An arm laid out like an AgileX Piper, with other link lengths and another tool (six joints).
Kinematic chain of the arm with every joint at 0, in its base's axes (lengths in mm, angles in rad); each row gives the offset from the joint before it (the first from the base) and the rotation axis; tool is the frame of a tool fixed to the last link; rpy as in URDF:
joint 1: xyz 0 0 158.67 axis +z
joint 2: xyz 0 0 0 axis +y
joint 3: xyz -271.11 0 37.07 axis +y
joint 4: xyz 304.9 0 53.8 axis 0.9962 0 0.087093
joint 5: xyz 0 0 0 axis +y
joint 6: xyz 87.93 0 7.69 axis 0.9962 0 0.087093
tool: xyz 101.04 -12 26.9 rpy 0.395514 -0.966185 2.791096
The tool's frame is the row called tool.
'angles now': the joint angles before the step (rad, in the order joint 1, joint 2, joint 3, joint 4, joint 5, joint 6). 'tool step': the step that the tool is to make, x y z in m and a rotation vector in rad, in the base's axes. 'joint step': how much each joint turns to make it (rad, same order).
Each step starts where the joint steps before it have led.
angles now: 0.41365 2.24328 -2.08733 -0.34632 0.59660 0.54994
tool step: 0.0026 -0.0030 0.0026 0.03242 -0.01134 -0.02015
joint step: -0.00603 -0.00013 -0.00055 -0.00291 -0.01709 0.03487
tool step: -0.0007 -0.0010 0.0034 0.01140 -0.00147 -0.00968
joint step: -0.00010 -0.00554 -0.00058 -0.00213 0.00330 0.01509
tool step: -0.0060 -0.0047 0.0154 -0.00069 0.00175 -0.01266
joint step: 0.00012 -0.03167 0.00076 -0.00035 0.03518 0.00122
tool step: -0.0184 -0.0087 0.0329 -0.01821 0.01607 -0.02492
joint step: 0.00869 -0.07226 -0.00068 -0.00840 0.10069 -0.00261
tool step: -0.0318 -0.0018 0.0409 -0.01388 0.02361 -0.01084
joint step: 0.02885 -0.09678 0.00223 -0.00011 0.12783 -0.00870
